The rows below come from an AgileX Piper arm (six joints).
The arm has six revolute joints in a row. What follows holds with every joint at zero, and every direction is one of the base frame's.
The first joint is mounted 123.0 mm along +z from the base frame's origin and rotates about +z.
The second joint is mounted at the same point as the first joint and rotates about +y.
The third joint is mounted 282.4 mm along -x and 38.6 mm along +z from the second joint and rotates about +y.
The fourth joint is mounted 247.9 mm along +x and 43.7 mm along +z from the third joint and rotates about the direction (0.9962, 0, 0.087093).
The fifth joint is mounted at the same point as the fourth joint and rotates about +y.
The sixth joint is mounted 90.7 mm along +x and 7.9 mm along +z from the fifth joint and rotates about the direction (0.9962, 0, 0.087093).
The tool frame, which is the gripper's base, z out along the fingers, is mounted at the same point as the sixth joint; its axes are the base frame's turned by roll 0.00, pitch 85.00 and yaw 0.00 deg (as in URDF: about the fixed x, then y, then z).
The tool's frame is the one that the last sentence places.
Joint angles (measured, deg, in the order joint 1, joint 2, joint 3, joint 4, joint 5, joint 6), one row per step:
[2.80, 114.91, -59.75, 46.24, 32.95, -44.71]
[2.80, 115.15, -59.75, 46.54, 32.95, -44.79]
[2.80, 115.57, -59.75, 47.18, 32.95, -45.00]
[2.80, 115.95, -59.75, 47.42, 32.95, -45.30]
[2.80, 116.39, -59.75, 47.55, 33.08, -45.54]
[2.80, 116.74, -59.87, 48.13, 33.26, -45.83]
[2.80, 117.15, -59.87, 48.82, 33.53, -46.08]
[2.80, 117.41, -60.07, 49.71, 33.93, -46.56]
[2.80, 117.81, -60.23, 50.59, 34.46, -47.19]
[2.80, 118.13, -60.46, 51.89, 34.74, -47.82]
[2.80, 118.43, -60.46, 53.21, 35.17, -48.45]
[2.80, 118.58, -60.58, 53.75, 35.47, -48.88]
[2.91, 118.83, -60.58, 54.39, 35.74, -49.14]
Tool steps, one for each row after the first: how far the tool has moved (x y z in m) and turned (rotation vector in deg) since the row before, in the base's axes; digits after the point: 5 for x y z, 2 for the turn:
[0.00005, 0.00018, -0.00136, 0.16, 0.22, -0.16]
[0.00013, 0.00039, -0.00234, 0.34, 0.35, -0.31]
[-0.00005, 0.00014, -0.00225, 0.07, 0.26, 0.08]
[-0.00031, 0.00019, -0.00265, 0.08, 0.44, 0.17]
[0.00042, 0.00054, -0.00150, 0.39, 0.25, -0.12]
[-0.00023, 0.00066, -0.00222, 0.50, 0.51, -0.20]
[0.00072, 0.00095, -0.00051, 0.67, 0.15, -0.10]
[0.00030, 0.00105, -0.00148, 0.71, 0.34, 0.10]
[0.00122, 0.00108, -0.00061, 0.83, 0.03, -0.35]
[0.00001, 0.00118, -0.00118, 0.92, 0.32, -0.30]
[0.00040, 0.00063, -0.00022, 0.42, 0.03, 0.08]
[-0.00024, 0.00131, -0.00119, 0.49, 0.31, -0.05]

